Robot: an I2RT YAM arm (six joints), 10 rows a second.
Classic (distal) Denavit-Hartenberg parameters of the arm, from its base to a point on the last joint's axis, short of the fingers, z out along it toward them. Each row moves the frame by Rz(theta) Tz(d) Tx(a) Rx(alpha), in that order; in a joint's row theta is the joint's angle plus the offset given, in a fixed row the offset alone. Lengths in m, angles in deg.
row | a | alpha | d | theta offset
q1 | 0.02 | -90 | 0.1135 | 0
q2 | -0.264 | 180 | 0 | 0
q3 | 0.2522 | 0 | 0 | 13.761
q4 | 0.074 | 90 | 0 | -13.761
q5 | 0 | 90 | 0 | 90
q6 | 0 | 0 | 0.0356 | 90
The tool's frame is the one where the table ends.
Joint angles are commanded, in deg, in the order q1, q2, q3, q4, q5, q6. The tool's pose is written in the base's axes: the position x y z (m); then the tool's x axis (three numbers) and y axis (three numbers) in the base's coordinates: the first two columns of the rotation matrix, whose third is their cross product. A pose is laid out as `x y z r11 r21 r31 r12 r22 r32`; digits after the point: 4 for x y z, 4 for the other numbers.
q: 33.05, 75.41, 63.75, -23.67, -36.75, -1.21
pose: 0.2308 0.1756 0.3189 -0.4667 -0.3239 -0.8230 -0.8562 0.3986 0.3287
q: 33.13, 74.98, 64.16, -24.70, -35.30, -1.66
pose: 0.2294 0.1743 0.3215 -0.4620 -0.3298 -0.8233 -0.8537 0.4170 0.3120
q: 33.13, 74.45, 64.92, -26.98, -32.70, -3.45
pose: 0.2276 0.1715 0.3246 -0.4478 -0.3527 -0.8216 -0.8520 0.4470 0.2725
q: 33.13, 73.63, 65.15, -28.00, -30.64, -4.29
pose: 0.2253 0.1687 0.3278 -0.4356 -0.3612 -0.8245 -0.8484 0.4709 0.2420
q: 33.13, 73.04, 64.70, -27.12, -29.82, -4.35
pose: 0.2244 0.1676 0.3290 -0.4227 -0.3545 -0.8341 -0.8479 0.4797 0.2259
